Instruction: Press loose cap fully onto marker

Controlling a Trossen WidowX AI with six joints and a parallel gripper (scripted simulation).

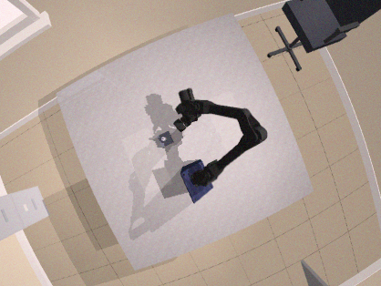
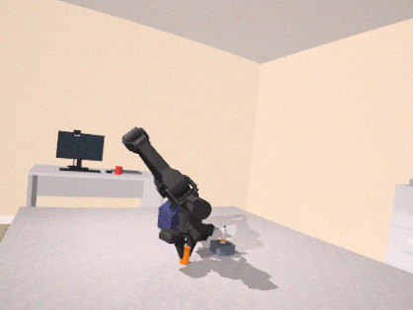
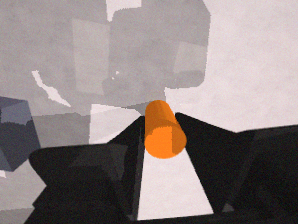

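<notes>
The holder block is 50 mm behind my gripper tip and 180 mm to the left of it. The rest, counted from my gripper tip: orange cap (10 mm above).
</notes>
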